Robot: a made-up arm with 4 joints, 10 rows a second.
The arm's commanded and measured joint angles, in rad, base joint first. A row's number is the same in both.
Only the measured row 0 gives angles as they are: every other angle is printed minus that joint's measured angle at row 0.
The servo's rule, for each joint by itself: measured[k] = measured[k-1] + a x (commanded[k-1-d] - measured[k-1]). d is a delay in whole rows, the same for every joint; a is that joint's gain. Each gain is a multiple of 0.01, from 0.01 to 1. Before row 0 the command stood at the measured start. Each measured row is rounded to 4 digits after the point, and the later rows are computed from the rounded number. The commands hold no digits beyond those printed.
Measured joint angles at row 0: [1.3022 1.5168 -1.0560 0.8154]
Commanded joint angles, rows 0 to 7: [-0.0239 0.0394 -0.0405 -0.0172]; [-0.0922 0.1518 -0.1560 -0.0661]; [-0.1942 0.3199 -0.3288 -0.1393]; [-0.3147 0.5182 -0.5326 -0.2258]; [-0.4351 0.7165 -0.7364 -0.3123]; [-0.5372 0.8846 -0.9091 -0.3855]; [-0.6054 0.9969 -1.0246 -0.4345]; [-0.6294 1.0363 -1.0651 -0.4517]
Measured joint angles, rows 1 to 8: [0.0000 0.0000 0.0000 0.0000]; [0.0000 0.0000 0.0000 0.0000]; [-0.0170 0.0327 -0.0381 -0.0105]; [-0.0704 0.1316 -0.1489 -0.0444]; [-0.1583 0.2879 -0.3180 -0.1023]; [-0.2693 0.4790 -0.5197 -0.1776]; [-0.3870 0.6761 -0.7234 -0.2598]; [-0.4936 0.8492 -0.8980 -0.3365]
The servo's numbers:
d 2
a 0.71 0.83 0.94 0.61

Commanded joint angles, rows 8 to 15: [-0.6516 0.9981 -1.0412 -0.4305]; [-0.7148 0.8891 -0.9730 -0.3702]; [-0.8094 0.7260 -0.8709 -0.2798]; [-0.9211 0.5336 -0.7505 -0.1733]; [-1.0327 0.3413 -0.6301 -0.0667]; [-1.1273 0.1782 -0.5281 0.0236]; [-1.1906 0.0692 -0.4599 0.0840]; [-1.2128 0.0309 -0.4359 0.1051]
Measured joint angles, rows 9 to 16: [-0.5730 0.9718 -1.0170 -0.3963]; [-0.6130 1.0253 -1.0622 -0.4301]; [-0.6404 1.0027 -1.0425 -0.4303]; [-0.6932 0.9084 -0.9772 -0.3936]; [-0.7757 0.7570 -0.8773 -0.3242]; [-0.8789 0.5716 -0.7581 -0.2322]; [-0.9881 0.3805 -0.6378 -0.1312]; [-1.0869 0.2126 -0.5347 -0.0368]
